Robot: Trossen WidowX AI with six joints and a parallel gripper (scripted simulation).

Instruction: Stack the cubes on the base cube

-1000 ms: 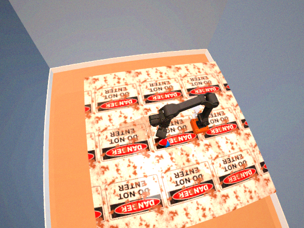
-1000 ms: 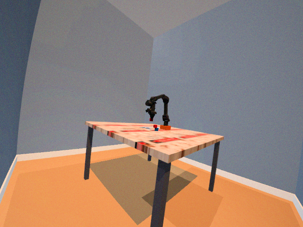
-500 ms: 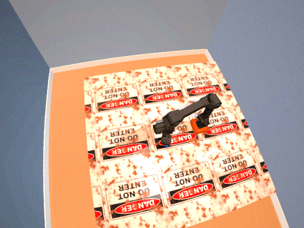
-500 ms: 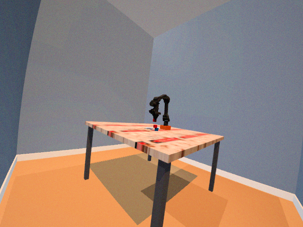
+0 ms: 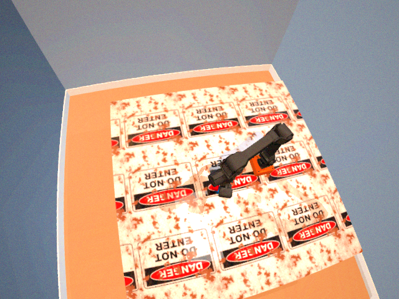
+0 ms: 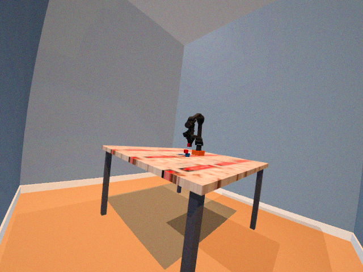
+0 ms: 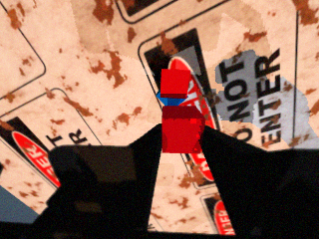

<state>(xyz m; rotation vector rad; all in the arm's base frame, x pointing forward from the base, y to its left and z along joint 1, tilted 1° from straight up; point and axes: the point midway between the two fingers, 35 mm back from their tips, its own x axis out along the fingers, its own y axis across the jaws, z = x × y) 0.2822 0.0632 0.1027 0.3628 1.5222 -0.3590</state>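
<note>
Right now the blue base cube is 10 mm ahead of my gripper tip and 100 mm below it.
</note>
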